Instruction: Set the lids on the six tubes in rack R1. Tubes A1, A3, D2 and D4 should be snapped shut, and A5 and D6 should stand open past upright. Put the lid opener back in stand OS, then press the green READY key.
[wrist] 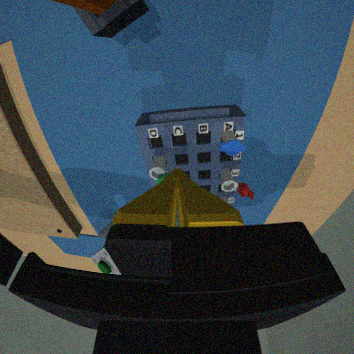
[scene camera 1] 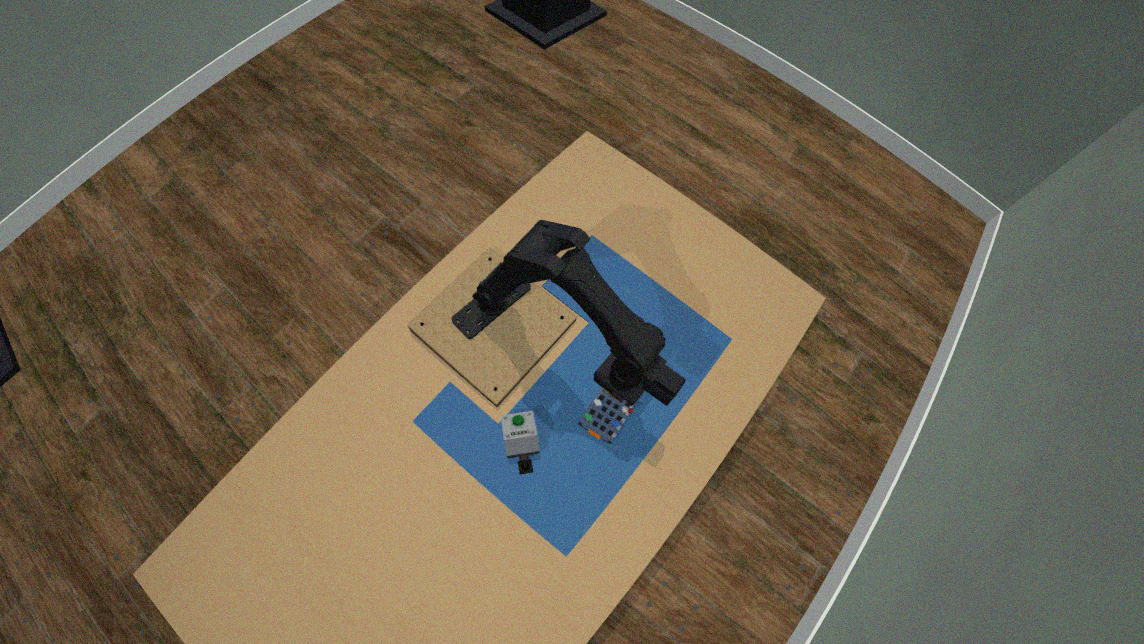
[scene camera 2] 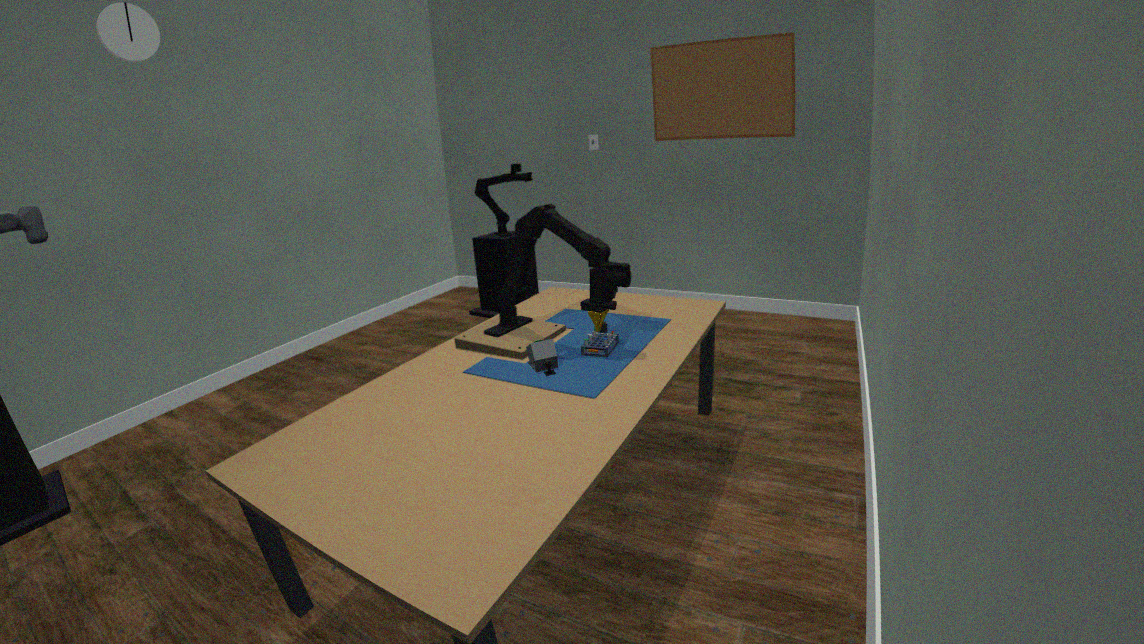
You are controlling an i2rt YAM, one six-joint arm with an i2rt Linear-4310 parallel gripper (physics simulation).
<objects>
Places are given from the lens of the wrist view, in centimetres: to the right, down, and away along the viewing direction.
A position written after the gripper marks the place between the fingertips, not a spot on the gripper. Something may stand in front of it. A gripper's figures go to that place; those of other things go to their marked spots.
gripper [wrist: 176, 175]: 0, 0, 13
blue mat [wrist: 87, 92]: -8, -8, 13
</objects>
